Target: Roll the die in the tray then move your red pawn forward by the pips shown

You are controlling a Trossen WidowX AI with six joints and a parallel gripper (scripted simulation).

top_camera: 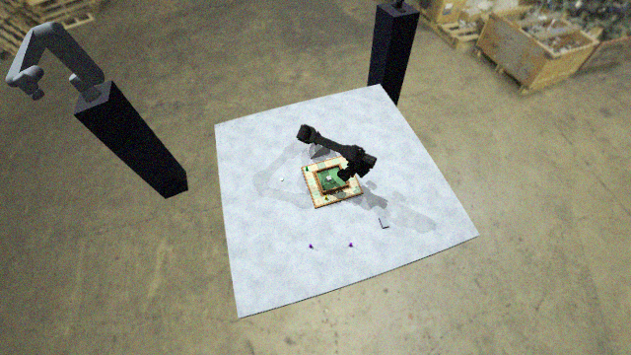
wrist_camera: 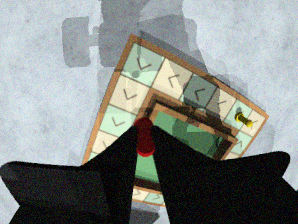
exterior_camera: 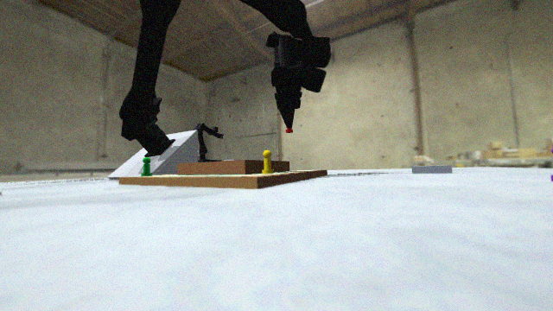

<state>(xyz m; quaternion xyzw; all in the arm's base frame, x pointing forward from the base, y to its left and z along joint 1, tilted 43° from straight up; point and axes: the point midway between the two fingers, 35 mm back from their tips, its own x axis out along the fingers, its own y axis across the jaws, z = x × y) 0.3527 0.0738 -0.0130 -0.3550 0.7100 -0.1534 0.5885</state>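
My gripper tip is now 10 cm to the left of the white die, 8 cm past it and 8 cm above it. The rest, counted from my gripper tip: yellow pawn 17 cm to the right, 8 cm below, 2 cm ahead; green pawn 20 cm behind, 19 cm to the right, 8 cm below; red pawn 1 cm above.
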